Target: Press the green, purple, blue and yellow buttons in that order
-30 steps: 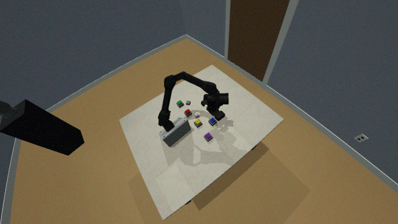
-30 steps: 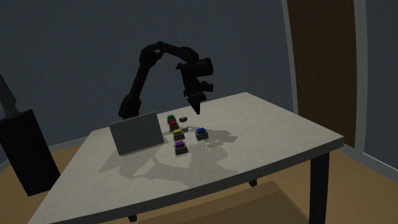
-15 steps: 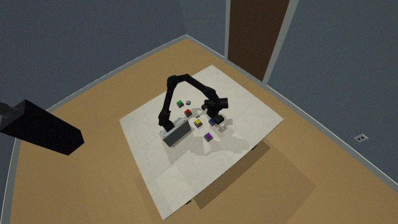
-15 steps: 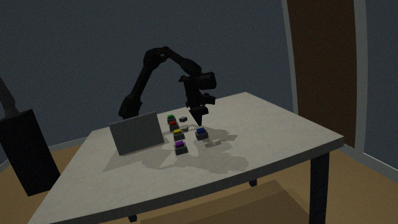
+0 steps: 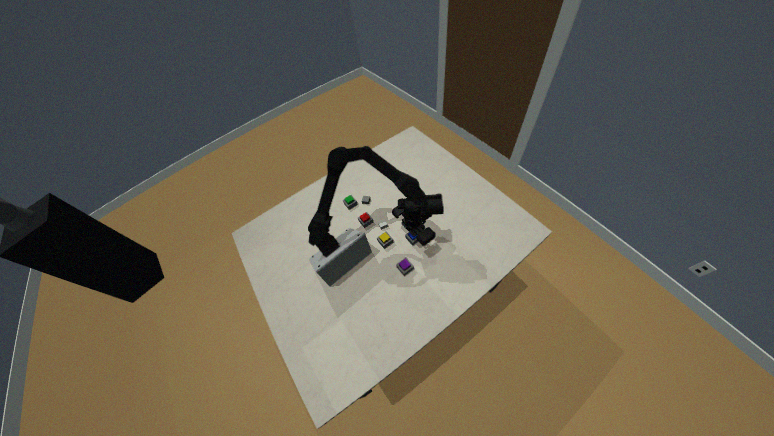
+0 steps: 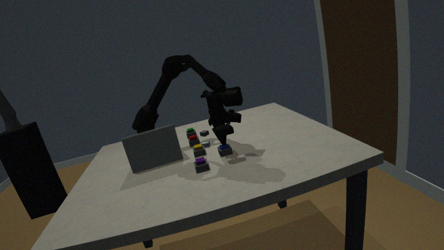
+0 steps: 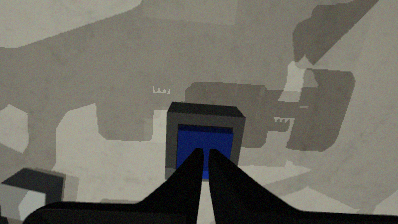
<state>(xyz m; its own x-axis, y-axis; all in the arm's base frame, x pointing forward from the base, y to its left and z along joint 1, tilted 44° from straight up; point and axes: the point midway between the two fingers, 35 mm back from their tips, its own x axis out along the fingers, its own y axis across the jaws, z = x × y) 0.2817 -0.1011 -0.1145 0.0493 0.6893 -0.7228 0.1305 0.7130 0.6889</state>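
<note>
My gripper tip is 1 cm above the blue button. From my gripper tip the other things lie so: yellow button (9 cm behind, 8 cm to the left); then pale block (14 cm to the left, 4 cm behind, 2 cm below); then purple button (12 cm behind, 6 cm to the right).
</note>
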